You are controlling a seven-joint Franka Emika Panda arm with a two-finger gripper.
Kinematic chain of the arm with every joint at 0, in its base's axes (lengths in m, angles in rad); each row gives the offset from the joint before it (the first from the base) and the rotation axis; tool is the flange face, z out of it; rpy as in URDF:
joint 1: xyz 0 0 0.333 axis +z
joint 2: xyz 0 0 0 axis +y
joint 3: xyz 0 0 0.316 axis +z
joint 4: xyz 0.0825 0 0 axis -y
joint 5: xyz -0.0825 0 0.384 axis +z
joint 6: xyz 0 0 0 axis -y
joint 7: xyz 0.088 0 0 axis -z
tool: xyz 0 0 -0.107 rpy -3.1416 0 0
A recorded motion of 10 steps. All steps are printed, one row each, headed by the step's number.
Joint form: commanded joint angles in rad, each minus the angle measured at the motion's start. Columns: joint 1, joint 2, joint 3, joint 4, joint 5, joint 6, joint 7.
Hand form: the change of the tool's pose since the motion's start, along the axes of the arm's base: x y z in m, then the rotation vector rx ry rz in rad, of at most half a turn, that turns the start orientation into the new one. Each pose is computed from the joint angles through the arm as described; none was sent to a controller.
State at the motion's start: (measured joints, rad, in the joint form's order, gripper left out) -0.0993 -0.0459 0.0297 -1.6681 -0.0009 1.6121 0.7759
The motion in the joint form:
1: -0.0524 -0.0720 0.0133 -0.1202 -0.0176 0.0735 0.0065
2: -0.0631 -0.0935 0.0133 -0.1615 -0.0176 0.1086 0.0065
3: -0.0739 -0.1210 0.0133 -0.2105 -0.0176 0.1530 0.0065
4: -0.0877 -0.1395 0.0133 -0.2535 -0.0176 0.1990 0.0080
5: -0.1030 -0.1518 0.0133 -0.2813 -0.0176 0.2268 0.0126
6: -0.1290 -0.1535 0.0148 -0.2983 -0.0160 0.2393 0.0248
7: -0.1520 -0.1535 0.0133 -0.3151 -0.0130 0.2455 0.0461
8: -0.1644 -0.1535 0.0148 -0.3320 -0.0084 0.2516 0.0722
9: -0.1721 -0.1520 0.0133 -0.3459 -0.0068 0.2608 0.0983
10: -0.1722 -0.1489 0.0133 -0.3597 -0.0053 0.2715 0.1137
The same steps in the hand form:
1: -0.0197 -0.0201 -0.0125 -0.0233 -0.0233 -0.0437
2: -0.0249 -0.0249 -0.0180 -0.0257 -0.0383 -0.0540
3: -0.0314 -0.0294 -0.0234 -0.0292 -0.0608 -0.0642
4: -0.0356 -0.0358 -0.0305 -0.0325 -0.0820 -0.0788
5: -0.0393 -0.0431 -0.0351 -0.0347 -0.0940 -0.0983
6: -0.0420 -0.0551 -0.0414 -0.0339 -0.0911 -0.1352
7: -0.0454 -0.0669 -0.0490 -0.0298 -0.0810 -0.1816
8: -0.0476 -0.0717 -0.0567 -0.0241 -0.0710 -0.2198
9: -0.0489 -0.0762 -0.0633 -0.0213 -0.0653 -0.2554
10: -0.0489 -0.0762 -0.0706 -0.0188 -0.0594 -0.2713

